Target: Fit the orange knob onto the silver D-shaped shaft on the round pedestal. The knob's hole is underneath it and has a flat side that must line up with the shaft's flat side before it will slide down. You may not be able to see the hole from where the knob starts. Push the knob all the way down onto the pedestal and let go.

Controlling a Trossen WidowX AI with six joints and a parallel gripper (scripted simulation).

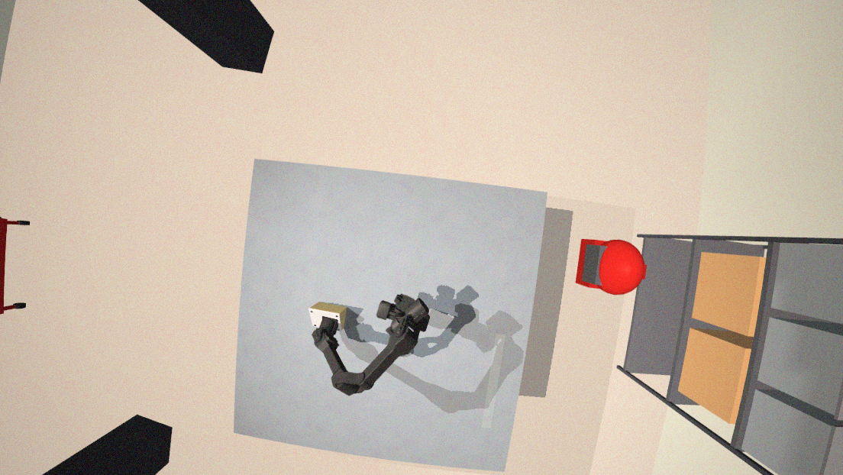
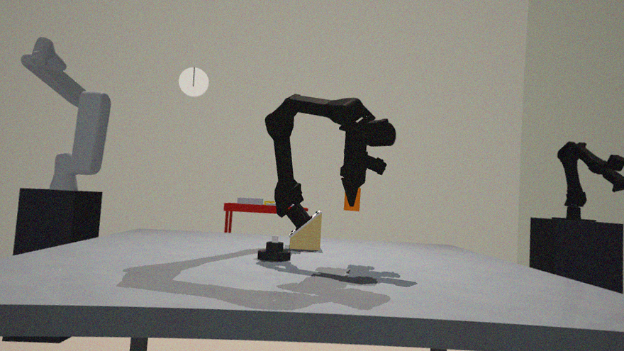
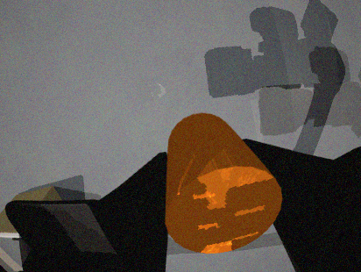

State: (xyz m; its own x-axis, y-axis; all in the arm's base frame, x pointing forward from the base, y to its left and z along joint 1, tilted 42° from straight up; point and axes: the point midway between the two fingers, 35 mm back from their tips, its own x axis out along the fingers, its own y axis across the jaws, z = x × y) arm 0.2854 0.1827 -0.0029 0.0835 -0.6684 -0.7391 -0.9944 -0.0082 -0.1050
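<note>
My gripper tip is now 3 cm below the orange knob. The rest, counted from my gripper tip: round black pedestal: 2 cm ahead, 19 cm to the right, 11 cm below.
</note>
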